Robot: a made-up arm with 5 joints.
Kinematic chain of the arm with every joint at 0, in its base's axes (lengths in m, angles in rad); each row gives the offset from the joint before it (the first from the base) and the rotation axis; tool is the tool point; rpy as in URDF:
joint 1: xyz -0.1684 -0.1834 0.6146 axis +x
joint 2: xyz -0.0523 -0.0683 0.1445 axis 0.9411 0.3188 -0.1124
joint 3: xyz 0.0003 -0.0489 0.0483 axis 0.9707 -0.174 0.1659
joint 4: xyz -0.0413 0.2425 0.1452 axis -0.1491 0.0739 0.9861
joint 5: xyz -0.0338 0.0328 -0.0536 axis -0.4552 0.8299 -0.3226
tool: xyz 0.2 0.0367 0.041 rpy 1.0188 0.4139 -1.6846
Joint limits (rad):
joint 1: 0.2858..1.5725
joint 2: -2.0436..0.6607
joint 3: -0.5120..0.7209
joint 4: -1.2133..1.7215
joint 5: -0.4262..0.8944
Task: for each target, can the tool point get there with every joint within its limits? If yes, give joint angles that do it. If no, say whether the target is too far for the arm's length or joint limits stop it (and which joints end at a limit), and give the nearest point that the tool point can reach.
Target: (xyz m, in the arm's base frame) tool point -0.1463 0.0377 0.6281
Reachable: yes | joints 0.6744 -1.2063 -0.2552 0.5304 -0.1224
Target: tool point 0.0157 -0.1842 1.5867
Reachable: no: too far | nearest point -0.1646 -0.2592 1.1611 | short by 0.468 m
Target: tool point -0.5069 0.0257 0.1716
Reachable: no: joint limits stop it (at a limit: joint 1, joint 2, joint 5) | nearest point -0.4031 -0.0583 0.3951 | short by 0.260 m
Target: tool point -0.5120 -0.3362 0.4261
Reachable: no: joint limits stop it (at a limit: joint 1, joint 2, joint 4) | nearest point -0.3874 -0.1426 0.3879 | short by 0.233 m
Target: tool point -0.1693 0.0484 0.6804
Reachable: yes | joints 0.8381 -1.2113 -0.2357 0.5600 -0.2510
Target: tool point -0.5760 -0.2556 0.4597
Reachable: no: joint limits stop it (at a limit: joint 1, joint 2, joint 3, joint 4) | nearest point -0.4828 -0.0831 0.4501 | short by 0.196 m
